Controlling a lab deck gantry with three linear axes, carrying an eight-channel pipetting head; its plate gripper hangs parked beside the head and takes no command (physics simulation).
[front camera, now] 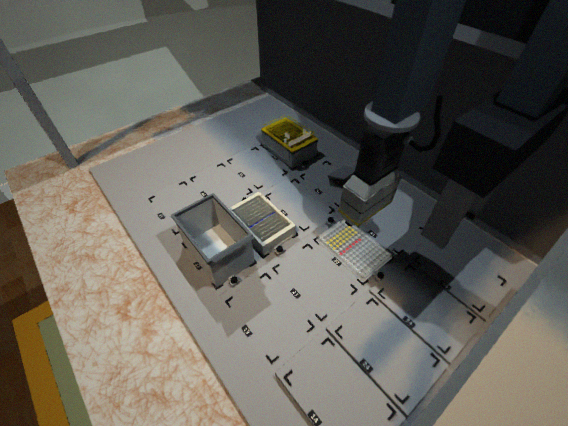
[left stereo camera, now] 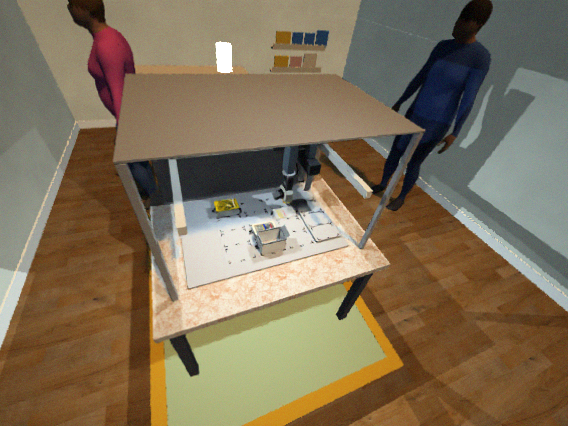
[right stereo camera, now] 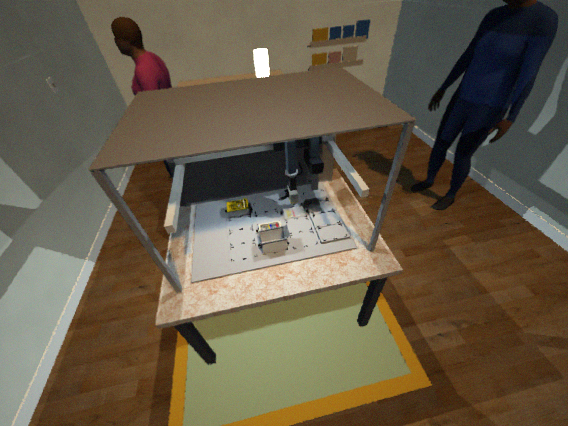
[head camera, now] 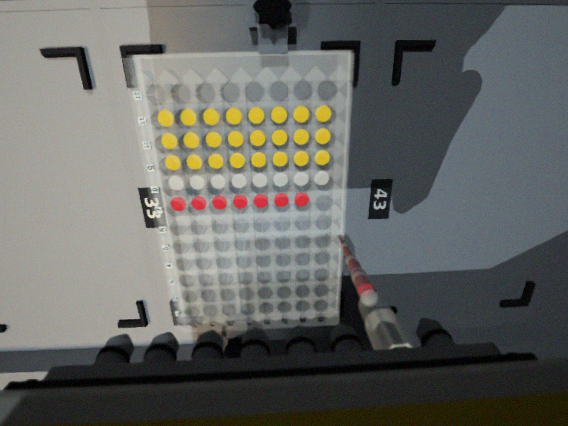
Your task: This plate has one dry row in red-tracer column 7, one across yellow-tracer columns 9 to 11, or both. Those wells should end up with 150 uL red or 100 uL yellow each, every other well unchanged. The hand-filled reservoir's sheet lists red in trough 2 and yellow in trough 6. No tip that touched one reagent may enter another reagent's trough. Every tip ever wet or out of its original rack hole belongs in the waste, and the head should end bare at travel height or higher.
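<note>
The plate (front camera: 372, 270) (head camera: 345, 150) has eight yellow wells in each of columns 9 to 11. Column 7 has seven red wells; its rightmost well in the head view looks dry. The pipetting head (front camera: 367, 197) is beside the plate. One tip (head camera: 357, 272) holding red is on its second nozzle from the right, its end near the plate's right edge; other visible nozzles are bare. The reservoir (front camera: 277, 239) shows blue; its red and yellow are unclear in the front view. The waste bin (front camera: 234, 262) and yellow tip rack (front camera: 306, 150) stand apart. My gripper (front camera: 454, 230) hangs parked, open and empty.
The waste bin stands against the reservoir's front side. Clamp knobs (front camera: 280, 249) (head camera: 272, 12) sit at labware edges. Frame posts (left stereo camera: 390, 192) (right stereo camera: 392, 185) rise at the bench corners under the roof panel (left stereo camera: 260, 110) (right stereo camera: 260, 107). Two people stand beyond the bench.
</note>
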